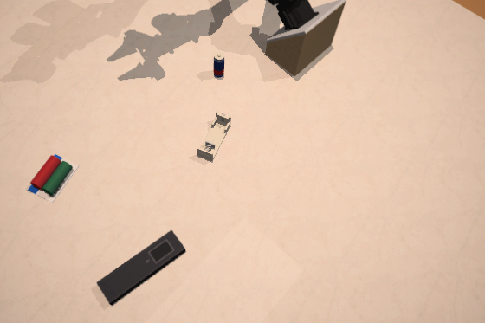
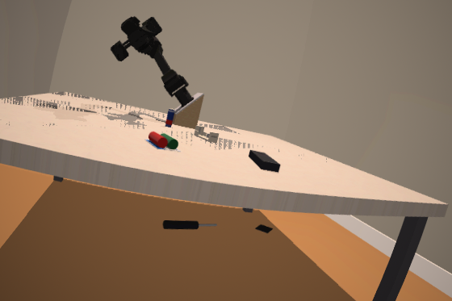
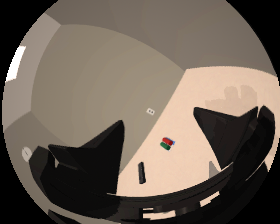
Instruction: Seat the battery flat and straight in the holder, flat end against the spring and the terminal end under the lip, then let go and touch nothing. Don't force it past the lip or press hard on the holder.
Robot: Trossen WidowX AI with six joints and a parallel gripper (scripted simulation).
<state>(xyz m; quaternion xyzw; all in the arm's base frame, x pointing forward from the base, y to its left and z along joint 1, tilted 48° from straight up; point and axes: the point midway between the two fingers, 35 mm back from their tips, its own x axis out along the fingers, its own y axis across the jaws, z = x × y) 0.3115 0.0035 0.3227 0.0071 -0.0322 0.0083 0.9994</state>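
Right now the battery is 180 mm behind my gripper tip, 180 mm to the left of it and 240 mm below it. Round my gripper tip: flat black box (210 mm ahead, 450 mm to the left, 260 mm below); then screwdriver (240 mm ahead, 300 mm to the left, 460 mm below); then white card (250 mm ahead, 180 mm to the left, 260 mm below).
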